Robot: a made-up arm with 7 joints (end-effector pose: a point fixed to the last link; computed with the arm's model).
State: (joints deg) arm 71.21 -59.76 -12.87 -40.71 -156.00 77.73 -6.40
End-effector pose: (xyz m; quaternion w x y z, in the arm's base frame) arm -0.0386 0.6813 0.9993 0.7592 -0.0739 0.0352 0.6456
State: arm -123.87 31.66 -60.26 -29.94 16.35 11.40 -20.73
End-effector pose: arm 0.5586 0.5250 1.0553 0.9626 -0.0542 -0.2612 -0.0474
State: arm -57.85 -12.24 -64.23 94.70 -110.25 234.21 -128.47
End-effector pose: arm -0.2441 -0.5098 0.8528 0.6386 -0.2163 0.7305 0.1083
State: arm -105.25 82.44 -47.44 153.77 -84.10 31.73 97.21
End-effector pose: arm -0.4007 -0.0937 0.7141 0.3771 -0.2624 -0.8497 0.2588
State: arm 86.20 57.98 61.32 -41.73 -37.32 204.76 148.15
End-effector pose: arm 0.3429 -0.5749 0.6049 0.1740 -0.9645 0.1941 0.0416
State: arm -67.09 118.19 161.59 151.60 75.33 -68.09 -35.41
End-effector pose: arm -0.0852 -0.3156 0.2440 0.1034 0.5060 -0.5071 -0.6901
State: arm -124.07 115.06 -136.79 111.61 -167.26 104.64 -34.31
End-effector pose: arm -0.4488 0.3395 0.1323 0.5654 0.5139 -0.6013 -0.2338
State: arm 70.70 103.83 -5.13 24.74 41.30 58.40 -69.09
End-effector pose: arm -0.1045 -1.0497 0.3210 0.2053 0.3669 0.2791 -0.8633
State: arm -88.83 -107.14 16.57 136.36 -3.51 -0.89 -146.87
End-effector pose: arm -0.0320 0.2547 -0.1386 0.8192 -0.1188 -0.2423 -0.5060
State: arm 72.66 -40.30 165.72 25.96 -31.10 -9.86 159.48
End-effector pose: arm 0.0640 0.5131 1.2773 0.1516 0.6880 0.2293 -0.6716
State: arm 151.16 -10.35 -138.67 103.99 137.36 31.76 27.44
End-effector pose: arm 0.6281 0.3378 0.5008 0.8411 -0.3627 0.3493 0.1972
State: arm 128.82 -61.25 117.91 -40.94 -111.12 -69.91 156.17
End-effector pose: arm -0.0476 0.9044 0.3885 0.5030 0.7621 -0.3555 0.1996
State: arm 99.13 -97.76 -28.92 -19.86 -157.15 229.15 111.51
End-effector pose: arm -0.3214 0.6873 0.4232 0.1605 0.0495 0.9389 -0.3005
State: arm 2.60 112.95 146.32 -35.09 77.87 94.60 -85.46
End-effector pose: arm -0.9242 -0.1212 0.2293 0.7548 0.3013 -0.5670 -0.1339
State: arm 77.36 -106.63 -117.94 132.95 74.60 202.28 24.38
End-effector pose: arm 0.2751 0.0006 0.3467 0.2278 -0.3033 0.3433 0.8592
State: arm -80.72 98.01 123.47 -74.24 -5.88 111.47 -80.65
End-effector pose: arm -0.5186 0.2910 0.6310 0.1559 0.4869 0.0056 -0.8594
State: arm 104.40 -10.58 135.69 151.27 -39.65 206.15 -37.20
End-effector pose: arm -0.1510 -0.1381 0.4591 0.8624 0.2897 0.0138 0.4148
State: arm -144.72 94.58 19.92 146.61 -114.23 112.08 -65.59
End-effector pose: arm 0.2278 -0.2154 0.5712 0.2247 0.3967 0.4336 -0.7773
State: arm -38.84 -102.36 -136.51 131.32 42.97 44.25 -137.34
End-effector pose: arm -0.1727 -0.2959 0.7900 0.0967 0.6777 -0.2242 -0.6936
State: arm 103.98 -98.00 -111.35 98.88 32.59 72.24 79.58
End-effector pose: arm 0.4795 0.5622 0.6458 0.0923 -0.5988 0.1637 -0.7785
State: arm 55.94 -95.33 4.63 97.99 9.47 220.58 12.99
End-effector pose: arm 0.2258 0.1089 -0.0862 0.4303 -0.5078 -0.1335 -0.7343
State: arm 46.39 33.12 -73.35 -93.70 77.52 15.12 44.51
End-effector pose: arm -0.7267 0.1053 0.6062 0.1112 -0.0650 -0.4363 -0.8905
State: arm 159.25 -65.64 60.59 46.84 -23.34 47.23 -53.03
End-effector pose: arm -1.0133 0.1426 0.5355 0.4191 0.4385 -0.7873 0.1105
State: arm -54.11 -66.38 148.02 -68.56 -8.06 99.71 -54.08
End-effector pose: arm 0.0747 -0.6328 0.0036 0.0871 0.0313 -0.9124 0.3987
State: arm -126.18 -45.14 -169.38 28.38 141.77 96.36 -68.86
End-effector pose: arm -0.3269 -0.0665 1.1739 0.9209 0.0939 -0.0409 -0.3762
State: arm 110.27 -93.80 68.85 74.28 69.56 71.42 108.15
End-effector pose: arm -0.5875 0.2938 -0.0686 0.5185 0.5795 -0.4471 -0.4421
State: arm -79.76 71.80 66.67 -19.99 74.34 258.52 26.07
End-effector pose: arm -0.1638 0.8905 0.4564 0.7003 0.6662 0.2564 -0.0016
